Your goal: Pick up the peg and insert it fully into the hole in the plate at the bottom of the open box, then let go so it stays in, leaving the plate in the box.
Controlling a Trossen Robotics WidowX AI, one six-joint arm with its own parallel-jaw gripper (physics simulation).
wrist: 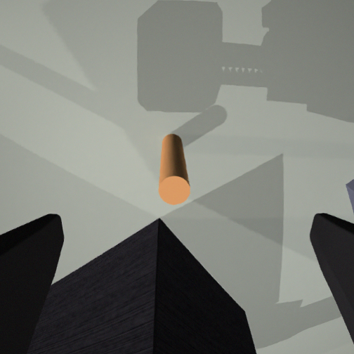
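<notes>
The orange peg (pixel 174 172) stands upright on the pale surface, its round top face toward the camera, a little above the middle of the gap between the fingertips in the wrist view. My gripper (pixel 190 229) is open wide, with one finger at the lower left and one at the lower right, and holds nothing. A small corner of a blue-grey object, which looks like the box (pixel 351 192), shows at the right edge. The plate and its hole do not show in this view.
A large black block-shaped body (pixel 157 295) rises between the fingers at the bottom, its top corner just below the peg. Shadows of the gripper and arm lie across the pale surface (pixel 75 150).
</notes>
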